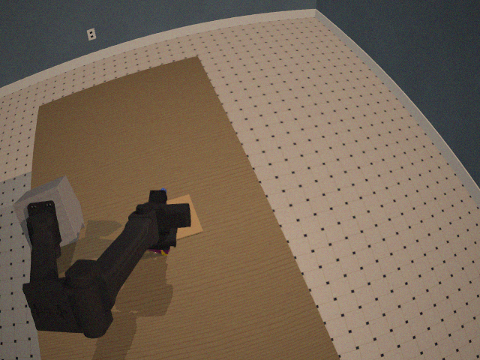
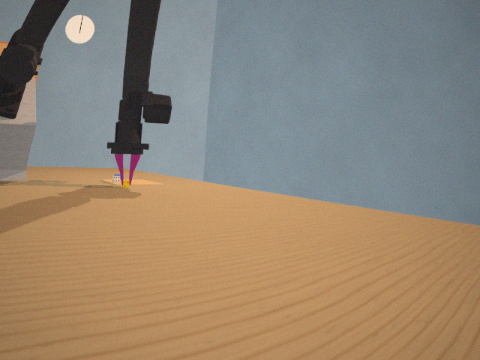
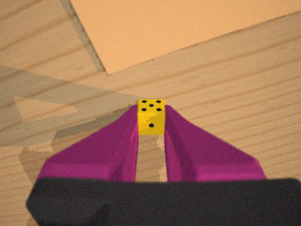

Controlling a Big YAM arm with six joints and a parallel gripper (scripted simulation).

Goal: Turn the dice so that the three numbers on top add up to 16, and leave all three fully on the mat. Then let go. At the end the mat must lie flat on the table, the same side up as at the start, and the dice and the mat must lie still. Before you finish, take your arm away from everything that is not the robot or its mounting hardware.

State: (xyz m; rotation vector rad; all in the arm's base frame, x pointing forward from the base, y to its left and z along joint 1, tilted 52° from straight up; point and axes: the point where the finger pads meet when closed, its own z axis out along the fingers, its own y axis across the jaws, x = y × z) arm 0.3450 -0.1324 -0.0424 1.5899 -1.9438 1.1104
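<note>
Right now my hand is 10 mm above the yellow die. The rest, counted from my hand: mat (50 mm ahead, 110 mm to the left, 10 mm below); then white die (100 mm to the left); then blue die (40 mm ahead, 210 mm to the left, 10 mm below).
</note>
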